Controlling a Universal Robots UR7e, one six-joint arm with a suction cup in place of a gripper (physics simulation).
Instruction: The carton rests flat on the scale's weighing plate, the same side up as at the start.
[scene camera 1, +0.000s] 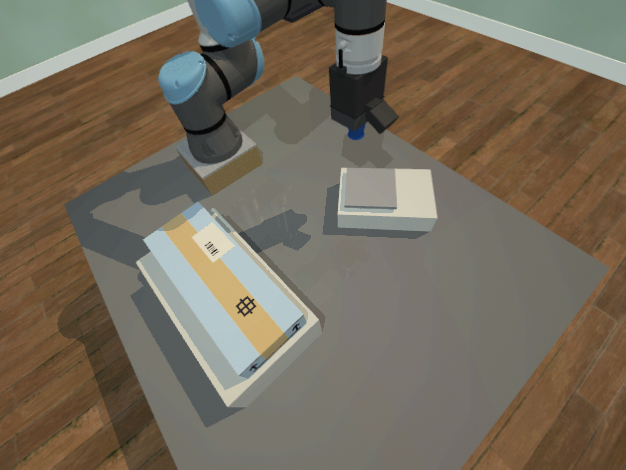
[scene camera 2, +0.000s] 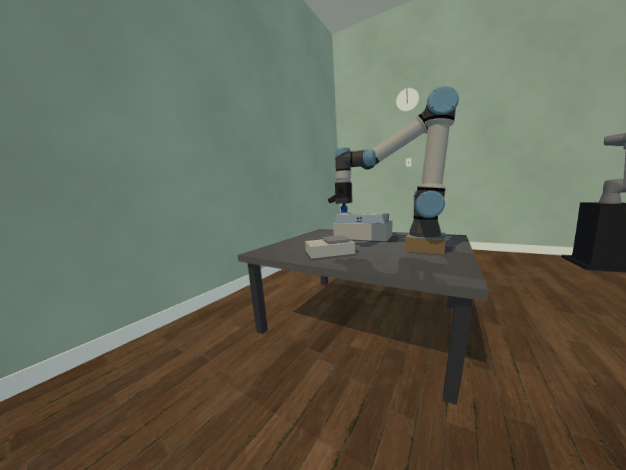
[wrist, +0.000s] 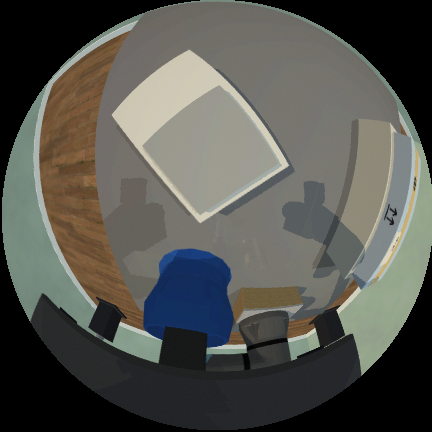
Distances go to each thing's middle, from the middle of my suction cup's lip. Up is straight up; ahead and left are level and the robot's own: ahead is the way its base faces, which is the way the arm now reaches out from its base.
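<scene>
A carton (scene camera 1: 249, 318) is 1 cm ahead of my suction cup, 40 cm to the right of it and 8 cm below it. The large cream block (scene camera 1: 236, 391), also counted from my suction cup, is 1 cm ahead, 41 cm to the right and 17 cm below. As for the scale (scene camera 1: 369, 198), my suction cup is 8 cm short of it, 3 cm to the right of it and 18 cm above it.
</scene>
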